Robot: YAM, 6 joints.
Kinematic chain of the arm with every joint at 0, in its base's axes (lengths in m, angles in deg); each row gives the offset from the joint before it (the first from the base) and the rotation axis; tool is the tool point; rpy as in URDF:
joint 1: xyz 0 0 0.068 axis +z
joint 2: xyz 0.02 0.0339 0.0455 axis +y
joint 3: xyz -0.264 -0.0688 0 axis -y
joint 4: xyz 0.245 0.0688 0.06 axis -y
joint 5: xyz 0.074 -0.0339 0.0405 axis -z
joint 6: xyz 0.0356 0 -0.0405 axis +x
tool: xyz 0 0 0 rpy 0 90 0
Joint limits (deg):
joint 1: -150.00..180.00
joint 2: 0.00..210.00
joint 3: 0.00..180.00
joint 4: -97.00..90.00
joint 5: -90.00..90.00
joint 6: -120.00..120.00
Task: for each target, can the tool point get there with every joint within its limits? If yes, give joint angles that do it. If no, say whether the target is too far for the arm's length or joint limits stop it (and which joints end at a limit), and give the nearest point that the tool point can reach.
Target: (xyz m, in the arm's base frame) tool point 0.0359 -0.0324 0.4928
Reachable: yes | joints 105.75 18.57 62.57 12.21 46.40 82.44
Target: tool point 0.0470 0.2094 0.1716
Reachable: yes | joints 83.06 71.15 33.76 -24.86 36.94 -60.72
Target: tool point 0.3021 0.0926 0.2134
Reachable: yes | joints 18.29 85.54 50.77 -7.20 11.23 22.22
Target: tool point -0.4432 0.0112 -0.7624
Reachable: no: too far | nearest point -0.3401 0.0086 -0.3685 | short by 0.407 m
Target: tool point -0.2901 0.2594 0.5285
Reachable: yes | joints -37.33 35.61 136.86 58.08 -58.33 44.51
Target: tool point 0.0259 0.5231 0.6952
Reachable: no: too far | nearest point 0.0212 0.4292 0.5866 | short by 0.144 m
